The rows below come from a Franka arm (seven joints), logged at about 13 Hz.
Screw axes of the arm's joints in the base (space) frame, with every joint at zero. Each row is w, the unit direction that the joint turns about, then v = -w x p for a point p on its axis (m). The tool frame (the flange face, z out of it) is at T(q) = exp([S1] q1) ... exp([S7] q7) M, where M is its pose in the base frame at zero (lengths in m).
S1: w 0 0 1 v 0.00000 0.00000 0.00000
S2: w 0 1 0 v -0.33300 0.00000 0.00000
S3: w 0 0 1 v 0.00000 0.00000 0.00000
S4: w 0 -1 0 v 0.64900 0.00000 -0.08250
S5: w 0 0 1 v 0.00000 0.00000 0.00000
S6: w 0 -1 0 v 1.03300 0.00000 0.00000
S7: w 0 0 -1 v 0.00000 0.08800 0.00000
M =
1 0 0 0.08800
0 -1 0 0.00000
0 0 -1 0.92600
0 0 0 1
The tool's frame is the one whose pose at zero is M.
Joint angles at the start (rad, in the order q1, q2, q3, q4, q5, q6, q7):
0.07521, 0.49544, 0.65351, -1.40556, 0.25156, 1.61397, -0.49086
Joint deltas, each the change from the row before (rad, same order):
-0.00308, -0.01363, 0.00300, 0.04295, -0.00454, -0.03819, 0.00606
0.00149, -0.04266, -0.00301, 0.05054, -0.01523, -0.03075, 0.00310
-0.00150, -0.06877, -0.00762, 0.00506, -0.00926, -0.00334, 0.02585
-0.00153, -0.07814, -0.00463, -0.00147, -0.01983, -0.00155, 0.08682
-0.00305, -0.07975, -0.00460, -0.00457, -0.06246, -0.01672, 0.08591
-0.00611, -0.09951, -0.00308, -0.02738, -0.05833, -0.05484, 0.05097
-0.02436, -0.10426, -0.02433, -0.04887, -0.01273, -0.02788, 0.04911
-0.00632, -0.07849, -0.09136, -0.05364, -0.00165, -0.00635, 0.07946
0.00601, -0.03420, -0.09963, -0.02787, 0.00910, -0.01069, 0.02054
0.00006, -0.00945, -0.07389, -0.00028, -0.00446, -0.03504, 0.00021
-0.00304, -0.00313, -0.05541, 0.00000, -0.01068, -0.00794, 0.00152
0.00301, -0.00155, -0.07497, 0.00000, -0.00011, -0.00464, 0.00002
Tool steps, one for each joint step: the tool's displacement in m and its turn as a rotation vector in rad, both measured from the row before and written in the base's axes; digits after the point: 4 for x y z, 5 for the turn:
0.0014, -0.0039, 0.0246, 0.00305, -0.02002, 0.00251
-0.0023, -0.0056, 0.0430, 0.00353, -0.06804, -0.00045
-0.0108, -0.0060, 0.0381, -0.01301, -0.06871, -0.03057
-0.0167, -0.0056, 0.0393, -0.03734, -0.06367, -0.08452
-0.0181, -0.0105, 0.0348, -0.07333, -0.08165, -0.08655
-0.0300, -0.0126, 0.0293, -0.09654, -0.06472, -0.05165
-0.0203, -0.0236, 0.0218, -0.05586, -0.04663, -0.09459
0.0035, -0.0434, 0.0103, -0.02893, -0.02403, -0.17772
0.0122, -0.0438, 0.0038, -0.00045, 0.00532, -0.11275
0.0100, -0.0380, 0.0026, -0.01037, 0.02115, -0.07336
0.0096, -0.0306, 0.0018, -0.00613, 0.00091, -0.06158
0.0103, -0.0370, 0.0015, 0.00736, 0.00317, -0.07134

